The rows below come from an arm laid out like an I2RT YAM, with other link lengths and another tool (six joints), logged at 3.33 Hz.
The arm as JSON. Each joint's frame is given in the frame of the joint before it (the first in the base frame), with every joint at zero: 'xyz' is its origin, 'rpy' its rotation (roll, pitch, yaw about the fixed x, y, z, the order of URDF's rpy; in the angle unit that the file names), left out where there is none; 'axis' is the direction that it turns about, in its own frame. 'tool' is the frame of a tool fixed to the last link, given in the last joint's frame.
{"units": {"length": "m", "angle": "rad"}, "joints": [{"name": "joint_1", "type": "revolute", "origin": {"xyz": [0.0, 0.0, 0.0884]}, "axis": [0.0, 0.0, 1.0]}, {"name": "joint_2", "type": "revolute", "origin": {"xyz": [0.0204, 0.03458, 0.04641]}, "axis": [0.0, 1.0, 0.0]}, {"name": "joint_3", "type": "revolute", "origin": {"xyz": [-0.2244, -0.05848, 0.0]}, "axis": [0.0, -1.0, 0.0]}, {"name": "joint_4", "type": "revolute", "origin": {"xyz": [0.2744, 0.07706, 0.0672]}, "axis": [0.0, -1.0, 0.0]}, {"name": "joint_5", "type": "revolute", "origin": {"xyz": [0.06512, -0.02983, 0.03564]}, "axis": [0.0, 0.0, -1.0]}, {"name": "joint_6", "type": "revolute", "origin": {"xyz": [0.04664, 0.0, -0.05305]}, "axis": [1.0, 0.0, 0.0]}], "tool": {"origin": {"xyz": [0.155, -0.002, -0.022], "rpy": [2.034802, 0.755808, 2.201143]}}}
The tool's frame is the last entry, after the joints.
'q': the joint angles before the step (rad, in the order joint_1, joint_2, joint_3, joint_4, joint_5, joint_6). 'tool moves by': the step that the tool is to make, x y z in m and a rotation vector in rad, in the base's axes. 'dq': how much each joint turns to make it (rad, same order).
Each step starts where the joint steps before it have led.
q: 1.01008 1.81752 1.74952 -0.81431 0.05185 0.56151
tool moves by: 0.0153 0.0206 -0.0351 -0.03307 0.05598 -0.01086
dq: -0.01426 0.17316 0.12067 -0.00610 -0.02532 0.01534
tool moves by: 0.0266 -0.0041 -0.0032 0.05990 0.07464 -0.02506
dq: -0.09037 0.04007 0.03419 0.01138 -0.11564 0.00390
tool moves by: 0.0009 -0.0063 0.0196 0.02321 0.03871 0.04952
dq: -0.04095 0.00721 0.07757 -0.08324 -0.08935 -0.04728
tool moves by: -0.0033 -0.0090 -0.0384 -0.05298 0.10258 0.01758
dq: -0.02895 0.07207 -0.00320 -0.03579 -0.06046 -0.01696
